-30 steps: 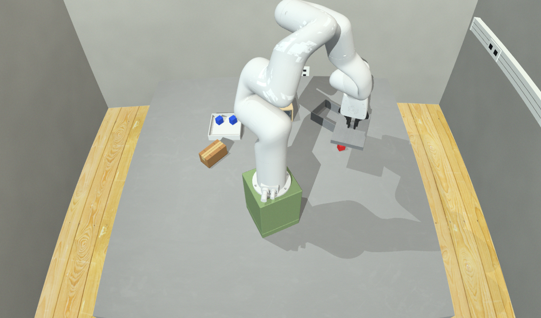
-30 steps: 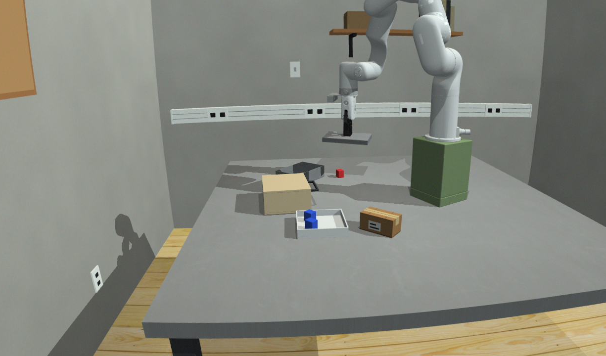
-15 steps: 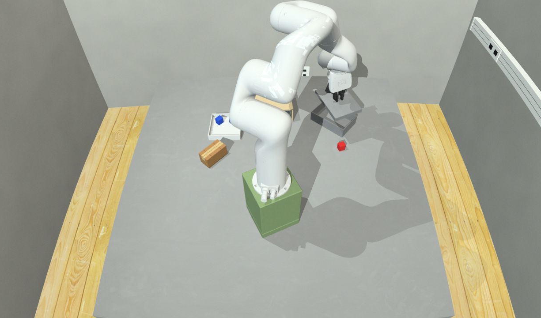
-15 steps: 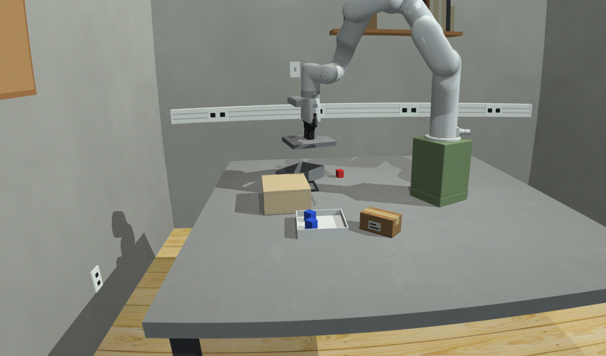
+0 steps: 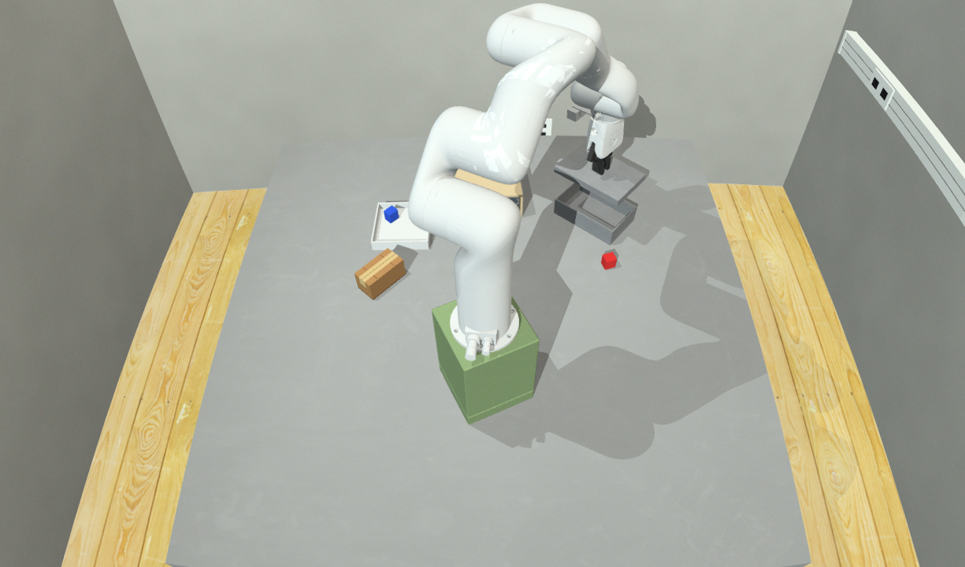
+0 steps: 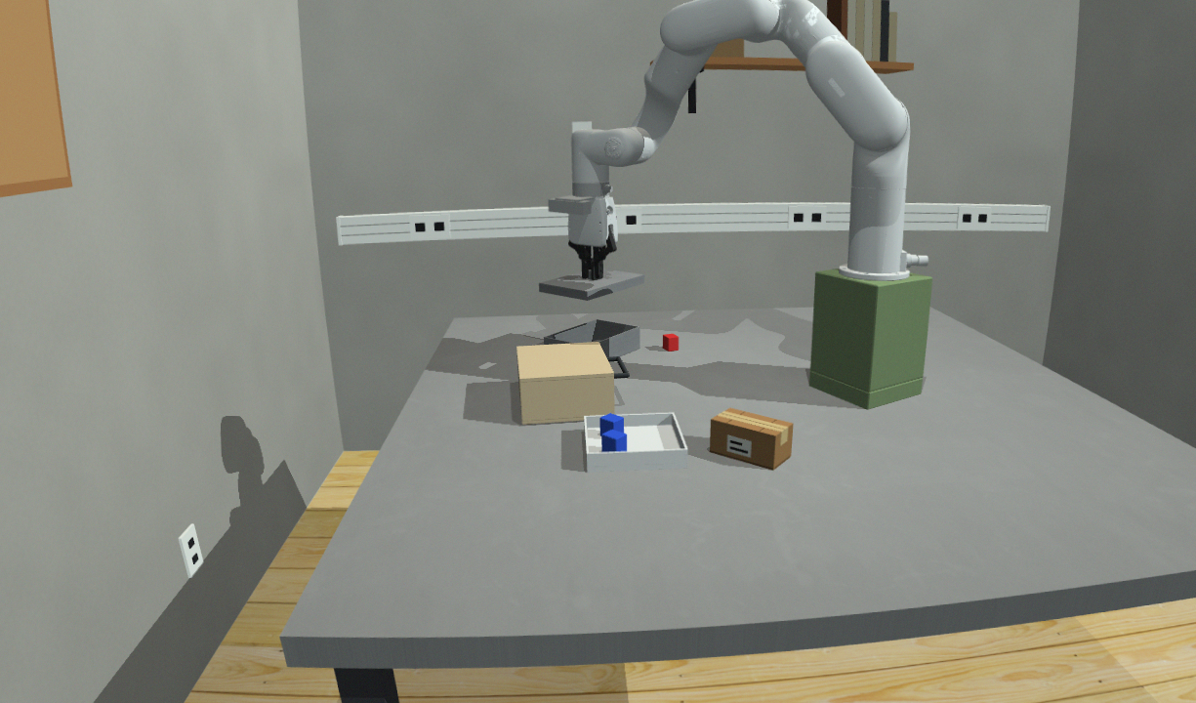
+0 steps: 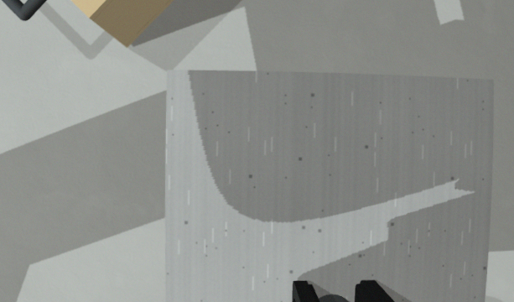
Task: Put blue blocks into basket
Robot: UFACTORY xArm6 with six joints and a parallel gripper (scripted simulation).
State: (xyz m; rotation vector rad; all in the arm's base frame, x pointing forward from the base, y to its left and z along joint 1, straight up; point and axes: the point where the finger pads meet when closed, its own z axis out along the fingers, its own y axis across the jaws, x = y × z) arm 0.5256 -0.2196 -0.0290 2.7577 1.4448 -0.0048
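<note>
Right now the dark metal box is 16 cm below my hand. Also, from my hand: light wooden cabinet 29 cm to the left, 15 cm below, 2 cm ahead; grey metal lid 3 cm below; red block 17 cm below, 16 cm behind, 4 cm to the right.
</note>
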